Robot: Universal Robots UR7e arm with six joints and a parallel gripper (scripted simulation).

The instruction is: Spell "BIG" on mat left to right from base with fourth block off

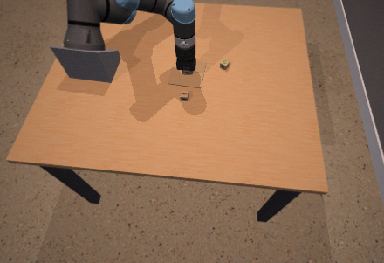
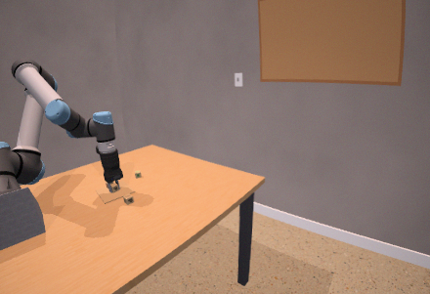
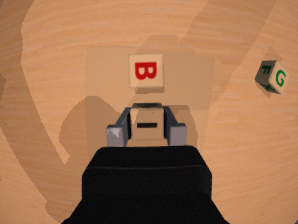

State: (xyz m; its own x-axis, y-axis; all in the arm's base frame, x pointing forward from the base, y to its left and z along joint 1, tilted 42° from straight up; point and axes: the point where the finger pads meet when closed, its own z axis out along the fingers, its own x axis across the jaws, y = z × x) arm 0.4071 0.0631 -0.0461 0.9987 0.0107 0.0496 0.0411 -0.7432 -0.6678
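My hand is 20 mm above the tan mat. Round my hand: B block: 50 mm to the left.
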